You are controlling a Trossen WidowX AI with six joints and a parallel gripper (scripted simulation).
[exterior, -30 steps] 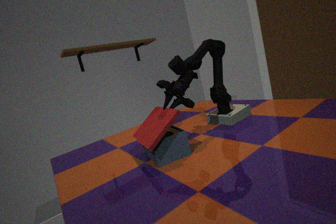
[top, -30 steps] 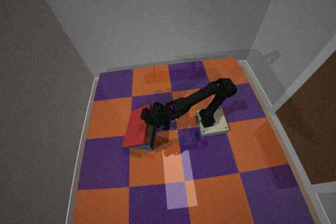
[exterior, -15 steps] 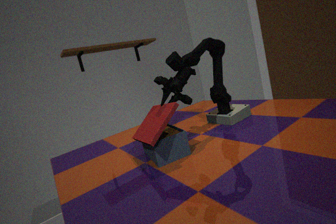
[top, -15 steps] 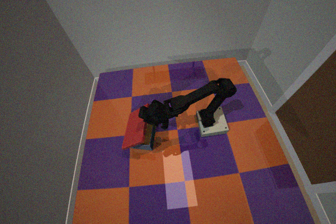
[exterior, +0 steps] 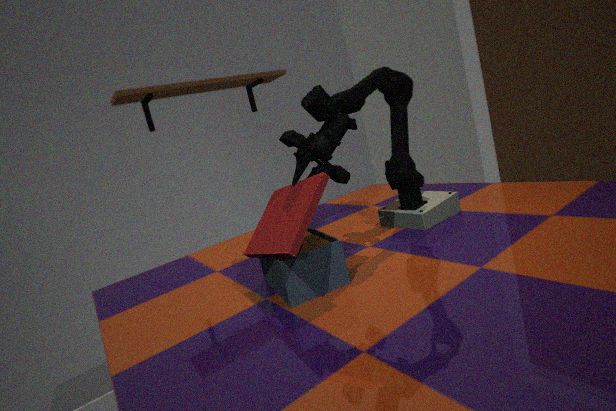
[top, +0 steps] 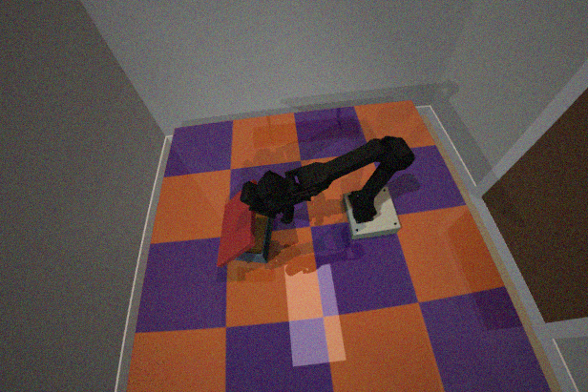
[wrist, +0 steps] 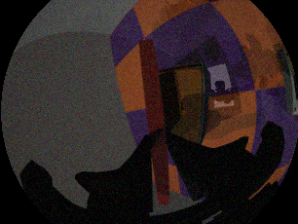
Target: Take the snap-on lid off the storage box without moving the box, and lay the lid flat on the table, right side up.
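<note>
Right now my gripper tip is 6 cm short of the red lid, 5 cm above it and 1 cm to the right of it. From my gripper tip the other things lie so: storage box 17 cm below, 4 cm ahead, 1 cm to the right.
</note>
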